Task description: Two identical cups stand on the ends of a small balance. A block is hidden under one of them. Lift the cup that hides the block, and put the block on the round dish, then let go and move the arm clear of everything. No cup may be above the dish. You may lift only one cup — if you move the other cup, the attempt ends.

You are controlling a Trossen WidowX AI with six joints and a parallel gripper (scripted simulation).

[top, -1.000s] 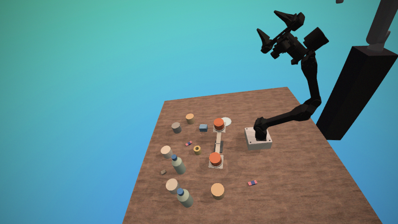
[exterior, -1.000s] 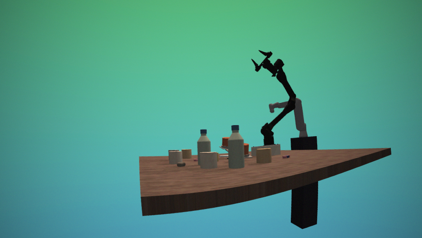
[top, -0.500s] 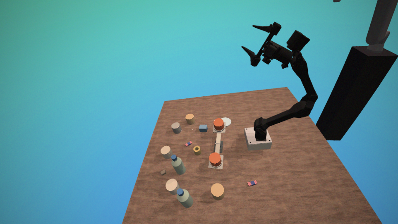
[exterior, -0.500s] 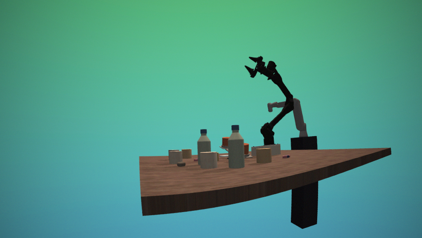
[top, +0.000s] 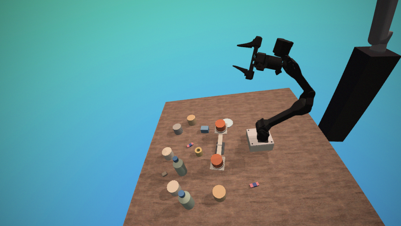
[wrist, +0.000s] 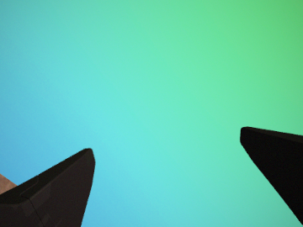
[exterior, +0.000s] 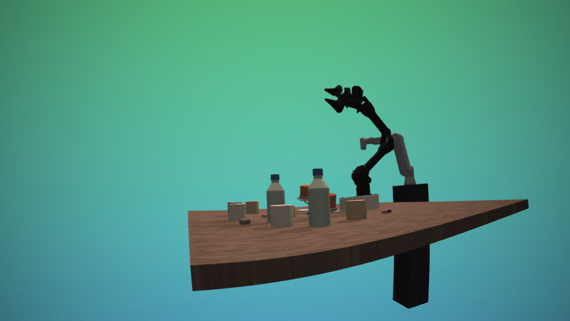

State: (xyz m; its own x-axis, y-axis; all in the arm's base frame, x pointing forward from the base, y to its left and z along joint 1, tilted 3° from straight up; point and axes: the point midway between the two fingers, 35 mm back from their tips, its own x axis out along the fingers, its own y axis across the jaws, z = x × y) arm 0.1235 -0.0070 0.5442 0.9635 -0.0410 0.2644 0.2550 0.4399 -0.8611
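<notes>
My gripper tip is now 56 cm above the orange cup, 24 cm to the right of it and 11 cm short of it. The rest, counted from my gripper tip: pale round dish (61 cm below, 16 cm to the right, 9 cm ahead); blue box (60 cm below, 25 cm ahead, 7 cm to the right); grey block (58 cm below, 22 cm to the left, 11 cm ahead).
</notes>
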